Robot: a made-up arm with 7 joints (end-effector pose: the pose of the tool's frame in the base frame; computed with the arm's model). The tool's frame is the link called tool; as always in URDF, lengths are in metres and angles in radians.
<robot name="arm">
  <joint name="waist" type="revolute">
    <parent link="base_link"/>
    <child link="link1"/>
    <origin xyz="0 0 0.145" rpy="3.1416 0 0"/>
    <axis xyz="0 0 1"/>
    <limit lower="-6.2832" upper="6.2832" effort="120" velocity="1.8"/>
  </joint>
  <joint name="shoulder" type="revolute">
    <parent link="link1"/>
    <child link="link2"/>
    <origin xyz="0 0.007 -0.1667" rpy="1.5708 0 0"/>
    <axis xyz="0 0 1"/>
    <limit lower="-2.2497" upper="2.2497" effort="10" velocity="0.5"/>
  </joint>
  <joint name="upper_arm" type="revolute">
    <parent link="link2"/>
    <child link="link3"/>
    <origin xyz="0 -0.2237 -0.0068" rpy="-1.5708 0 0"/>
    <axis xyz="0 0 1"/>
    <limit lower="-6.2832" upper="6.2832" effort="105" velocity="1.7"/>
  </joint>
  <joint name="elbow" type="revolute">
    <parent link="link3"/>
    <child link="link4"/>
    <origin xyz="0 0.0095 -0.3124" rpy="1.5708 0 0"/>
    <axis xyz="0 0 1"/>
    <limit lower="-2.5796" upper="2.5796" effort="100" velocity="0.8"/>
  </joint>
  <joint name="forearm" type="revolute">
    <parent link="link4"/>
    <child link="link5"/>
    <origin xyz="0 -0.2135 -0.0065" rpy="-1.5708 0 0"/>
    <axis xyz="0 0 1"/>
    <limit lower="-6.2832" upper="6.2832" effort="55" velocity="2"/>
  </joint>
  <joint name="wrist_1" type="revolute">
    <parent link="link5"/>
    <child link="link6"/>
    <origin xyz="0 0.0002 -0.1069" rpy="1.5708 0 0"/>
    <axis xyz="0 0 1"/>
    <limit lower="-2.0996" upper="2.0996" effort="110" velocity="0.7"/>
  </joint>
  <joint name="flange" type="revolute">
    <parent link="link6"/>
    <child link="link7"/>
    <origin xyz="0 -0.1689 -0.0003" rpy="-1.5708 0 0"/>
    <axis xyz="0 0 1"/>
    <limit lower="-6.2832" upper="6.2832" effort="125" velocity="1.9"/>
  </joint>
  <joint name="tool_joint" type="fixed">
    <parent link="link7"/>
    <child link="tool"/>
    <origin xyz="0 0 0"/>
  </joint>
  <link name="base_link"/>
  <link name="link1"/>
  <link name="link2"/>
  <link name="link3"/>
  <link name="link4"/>
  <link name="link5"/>
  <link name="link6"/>
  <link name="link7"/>
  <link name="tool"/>
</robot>
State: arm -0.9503 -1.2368 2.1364 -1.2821 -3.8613 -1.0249 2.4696
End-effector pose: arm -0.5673 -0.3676 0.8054 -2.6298 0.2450 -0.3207
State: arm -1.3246 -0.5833 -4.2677 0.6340 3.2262 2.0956 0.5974
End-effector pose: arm -0.0799 -0.4520 0.9828 1.4784 1.2741 0.3000
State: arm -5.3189 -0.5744 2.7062 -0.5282 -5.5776 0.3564 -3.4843
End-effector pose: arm -0.1245 0.3921 1.2151 2.3613 -1.1737 0.2963
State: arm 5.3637 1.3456 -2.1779 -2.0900 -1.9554 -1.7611 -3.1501
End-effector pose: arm 0.4229 0.3102 0.1193 0.6313 -0.7876 1.7920
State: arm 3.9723 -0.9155 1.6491 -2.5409 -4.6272 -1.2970 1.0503
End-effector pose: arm -0.0794 -0.1978 0.5879 1.3289 1.8740 -0.0197
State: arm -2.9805 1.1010 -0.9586 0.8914 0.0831 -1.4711 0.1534
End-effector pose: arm -0.8324 0.0205 0.6270 -0.4792 2.5232 -0.8527
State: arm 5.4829 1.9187 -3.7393 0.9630 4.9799 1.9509 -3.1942
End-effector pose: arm 0.6382 0.2870 0.2020 -1.0709 -0.2378 -0.3070
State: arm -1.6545 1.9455 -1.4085 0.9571 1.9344 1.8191 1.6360
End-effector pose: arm -0.2019 0.6058 -0.1451 -0.4663 -0.4374 1.1448
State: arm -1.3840 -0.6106 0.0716 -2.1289 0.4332 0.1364 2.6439
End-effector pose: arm -0.0869 -0.5106 0.3097 -0.3747 0.4216 1.2522
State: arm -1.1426 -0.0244 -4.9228 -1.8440 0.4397 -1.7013 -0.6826
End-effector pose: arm -0.2193 0.0942 0.6211 -0.3543 -0.6783 2.1834
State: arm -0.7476 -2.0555 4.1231 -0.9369 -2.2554 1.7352 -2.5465
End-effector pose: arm -0.2092 -0.6366 0.0837 0.6542 -1.2806 -0.6739
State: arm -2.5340 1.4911 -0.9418 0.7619 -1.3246 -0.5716 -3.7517
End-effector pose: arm -0.8391 0.3765 0.1198 0.3922 0.7664 -0.0451
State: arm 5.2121 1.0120 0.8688 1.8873 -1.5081 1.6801 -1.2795
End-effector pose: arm 0.3675 0.3968 0.2872 1.0070 -0.0107 1.1977
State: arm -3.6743 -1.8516 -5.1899 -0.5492 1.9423 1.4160 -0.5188
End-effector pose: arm 0.6581 0.2553 -0.1590 0.4010 0.2440 2.6032
